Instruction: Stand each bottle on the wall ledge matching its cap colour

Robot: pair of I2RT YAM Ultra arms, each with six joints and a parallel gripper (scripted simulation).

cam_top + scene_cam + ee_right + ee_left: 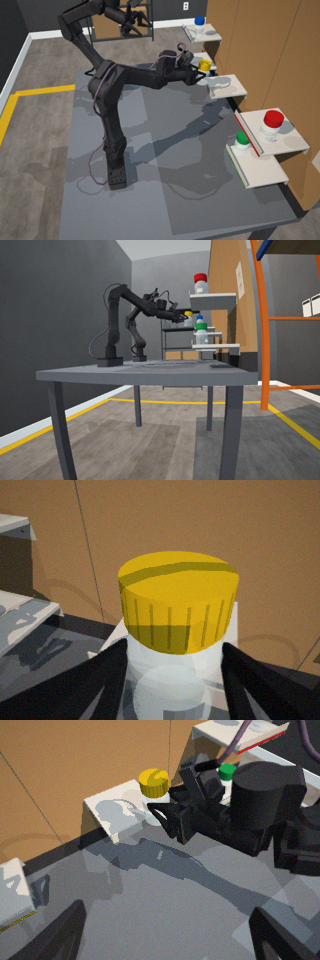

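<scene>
Now: left hand 23 cm short of the yellow-capped bottle, 16 cm to the left of it and 16 cm above it. The rest, counted from my left hand: blue-capped bottle: 33 cm ahead, 20 cm to the left, 11 cm below; then green-capped bottle: 29 cm ahead, 48 cm to the right, 30 cm below; then brown wall: 45 cm ahead, 16 cm to the right, 1 cm above.
</scene>
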